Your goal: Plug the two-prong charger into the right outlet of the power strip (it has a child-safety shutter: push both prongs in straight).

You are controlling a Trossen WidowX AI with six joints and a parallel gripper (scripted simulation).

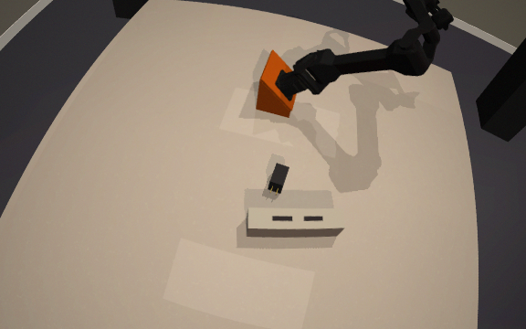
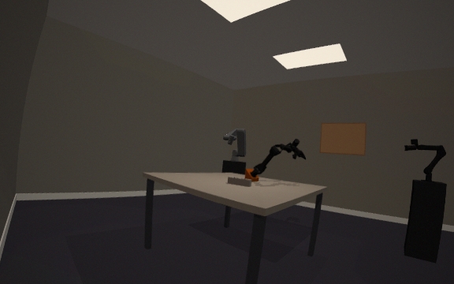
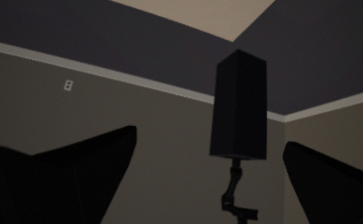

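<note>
Right now the black two-prong charger is 59 cm ahead of my gripper tip, 35 cm to the right of it and 24 cm below it.
</note>
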